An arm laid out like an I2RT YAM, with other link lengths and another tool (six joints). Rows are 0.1 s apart.
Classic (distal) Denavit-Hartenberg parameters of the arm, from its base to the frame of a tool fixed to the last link. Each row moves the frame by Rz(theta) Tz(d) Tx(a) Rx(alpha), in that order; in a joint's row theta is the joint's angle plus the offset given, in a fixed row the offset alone. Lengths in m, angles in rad.
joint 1: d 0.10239  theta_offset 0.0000  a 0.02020  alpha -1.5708
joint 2: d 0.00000  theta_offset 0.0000  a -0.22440  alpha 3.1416
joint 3: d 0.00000  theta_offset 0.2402  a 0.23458  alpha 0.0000
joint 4: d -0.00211  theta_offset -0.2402  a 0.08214  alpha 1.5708
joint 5: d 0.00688  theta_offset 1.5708  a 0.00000  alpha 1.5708
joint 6: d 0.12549  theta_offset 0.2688  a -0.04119  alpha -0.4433
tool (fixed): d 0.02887  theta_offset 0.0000  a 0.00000  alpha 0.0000
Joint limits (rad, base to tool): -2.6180..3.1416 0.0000..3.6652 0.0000..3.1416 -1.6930..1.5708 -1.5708..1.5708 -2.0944..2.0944
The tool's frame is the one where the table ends.
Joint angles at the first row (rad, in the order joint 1, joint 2, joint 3, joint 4, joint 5, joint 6):
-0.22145 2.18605 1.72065 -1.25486 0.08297 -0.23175
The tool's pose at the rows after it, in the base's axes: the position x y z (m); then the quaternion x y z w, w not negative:
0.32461 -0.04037 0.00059 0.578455 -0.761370 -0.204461 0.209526
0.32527 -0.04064 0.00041 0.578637 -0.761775 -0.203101 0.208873
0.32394 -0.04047 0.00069 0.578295 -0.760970 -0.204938 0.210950
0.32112 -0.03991 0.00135 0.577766 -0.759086 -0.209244 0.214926
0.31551 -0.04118 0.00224 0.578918 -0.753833 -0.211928 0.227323
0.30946 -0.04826 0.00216 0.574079 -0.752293 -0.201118 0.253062
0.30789 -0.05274 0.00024 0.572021 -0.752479 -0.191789 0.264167
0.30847 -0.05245 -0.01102 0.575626 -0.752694 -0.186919 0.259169
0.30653 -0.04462 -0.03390 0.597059 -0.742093 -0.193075 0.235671
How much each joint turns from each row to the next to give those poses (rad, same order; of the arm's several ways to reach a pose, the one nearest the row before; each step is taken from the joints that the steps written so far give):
0.00039 -0.00002 -0.00613 0.00725 -0.00496 0.00000
-0.00001 0.00000 0.00000 0.00305 0.00076 0.00000
-0.00001 0.00003 0.00006 -0.00574 0.00077 -0.00039
0.00000 -0.00003 -0.00006 -0.01218 0.00038 -0.00115
-0.00037 0.00004 0.00007 -0.02064 0.01450 -0.00991
0.00039 0.00000 -0.00003 -0.01790 0.05378 0.00039
-0.00039 -0.00002 -0.00650 0.00610 0.02938 -0.00038
0.00039 -0.00001 -0.04580 0.06105 -0.00229 -0.00610
-0.00038 -0.00002 -0.10225 0.12741 -0.05036 -0.04272

